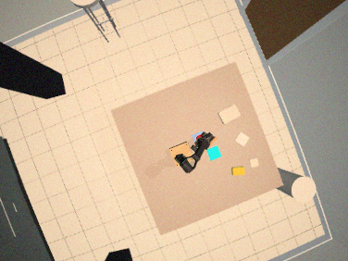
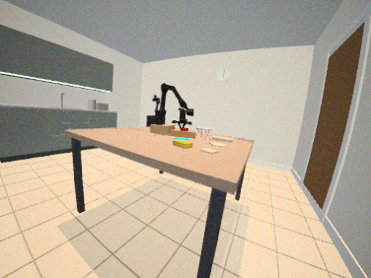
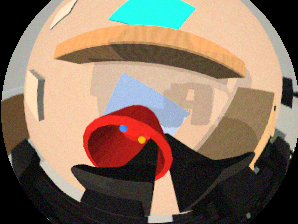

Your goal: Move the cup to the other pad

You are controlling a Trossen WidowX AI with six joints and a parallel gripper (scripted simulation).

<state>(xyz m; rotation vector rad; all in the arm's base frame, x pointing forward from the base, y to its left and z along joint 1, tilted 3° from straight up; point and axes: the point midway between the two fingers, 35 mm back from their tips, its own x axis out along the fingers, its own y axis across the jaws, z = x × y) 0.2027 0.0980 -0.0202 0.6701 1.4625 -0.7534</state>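
Now: gripper tip 2 cm short of the light blue pad, 2 cm to the right of it and 5 cm above it. The rest, counted from my gripper tip: orange board 7 cm ahead, 6 cm to the right, 2 cm below; then red cup 2 cm ahead, 2 cm to the left; then cyan pad 13 cm ahead, 15 cm to the right, 5 cm below.
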